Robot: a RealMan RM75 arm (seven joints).
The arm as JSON. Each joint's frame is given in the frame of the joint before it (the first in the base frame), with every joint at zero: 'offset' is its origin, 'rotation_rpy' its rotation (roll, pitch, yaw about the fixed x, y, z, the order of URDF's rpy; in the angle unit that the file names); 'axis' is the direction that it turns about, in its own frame. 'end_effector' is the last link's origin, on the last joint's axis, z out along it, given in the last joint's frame.
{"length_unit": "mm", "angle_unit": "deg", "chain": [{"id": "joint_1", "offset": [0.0, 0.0, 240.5], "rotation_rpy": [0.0, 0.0, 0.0], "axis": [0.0, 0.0, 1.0]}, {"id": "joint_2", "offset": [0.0, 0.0, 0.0], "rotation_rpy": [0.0, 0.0, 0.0], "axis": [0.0, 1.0, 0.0]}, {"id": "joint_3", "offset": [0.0, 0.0, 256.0], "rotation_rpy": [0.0, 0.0, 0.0], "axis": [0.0, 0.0, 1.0]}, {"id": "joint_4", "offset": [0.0, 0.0, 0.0], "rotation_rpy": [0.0, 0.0, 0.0], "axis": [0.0, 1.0, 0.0]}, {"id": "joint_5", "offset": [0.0, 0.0, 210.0], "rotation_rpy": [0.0, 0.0, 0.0], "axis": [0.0, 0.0, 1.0]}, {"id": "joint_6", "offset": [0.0, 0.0, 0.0], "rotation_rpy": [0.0, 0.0, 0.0], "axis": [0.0, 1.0, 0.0]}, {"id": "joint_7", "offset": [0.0, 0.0, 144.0], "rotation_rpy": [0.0, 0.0, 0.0], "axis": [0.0, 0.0, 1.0]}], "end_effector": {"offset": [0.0, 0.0, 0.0], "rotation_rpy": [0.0, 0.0, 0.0]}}
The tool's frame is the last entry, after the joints.
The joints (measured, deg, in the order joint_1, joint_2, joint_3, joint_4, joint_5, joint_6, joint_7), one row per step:
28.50, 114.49, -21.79, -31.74, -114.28, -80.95, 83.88
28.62, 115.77, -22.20, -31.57, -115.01, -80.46, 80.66
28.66, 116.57, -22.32, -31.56, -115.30, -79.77, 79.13
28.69, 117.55, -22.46, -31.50, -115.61, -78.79, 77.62
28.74, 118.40, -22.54, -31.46, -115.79, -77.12, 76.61
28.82, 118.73, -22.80, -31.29, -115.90, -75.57, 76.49
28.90, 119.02, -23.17, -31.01, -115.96, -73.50, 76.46
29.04, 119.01, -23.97, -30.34, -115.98, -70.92, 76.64
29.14, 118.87, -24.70, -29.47, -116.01, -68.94, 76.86
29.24, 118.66, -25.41, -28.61, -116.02, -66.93, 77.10
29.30, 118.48, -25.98, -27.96, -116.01, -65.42, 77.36
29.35, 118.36, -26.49, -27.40, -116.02, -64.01, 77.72
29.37, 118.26, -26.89, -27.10, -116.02, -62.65, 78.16
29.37, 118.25, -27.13, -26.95, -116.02, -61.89, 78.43
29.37, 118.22, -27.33, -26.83, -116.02, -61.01, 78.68
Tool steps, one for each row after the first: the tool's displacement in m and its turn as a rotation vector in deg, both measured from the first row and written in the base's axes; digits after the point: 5 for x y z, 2 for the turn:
-0.00293, -0.00195, -0.01266, -0.43, -1.82, 2.01
-0.00397, -0.00255, -0.01939, -0.37, -2.73, 2.64
-0.00498, -0.00332, -0.02765, -0.34, -3.61, 3.05
-0.00443, -0.00272, -0.03415, 0.06, -4.57, 2.63
-0.00289, -0.00143, -0.03746, 0.22, -5.26, 1.77
-0.00026, 0.00031, -0.04077, 0.49, -6.15, 0.50
0.00365, 0.00264, -0.04388, 0.54, -7.35, -1.11
0.00717, 0.00374, -0.04691, 0.30, -8.16, -2.45
0.01107, 0.00489, -0.04917, 0.15, -9.05, -3.84
0.01417, 0.00560, -0.05071, 0.01, -9.70, -4.93
0.01699, 0.00613, -0.05228, -0.12, -10.24, -6.03
0.01987, 0.00696, -0.05263, -0.03, -10.79, -7.14
0.02137, 0.00727, -0.05314, 0.00, -11.06, -7.77
0.02324, 0.00779, -0.05316, 0.14, -11.43, -8.49

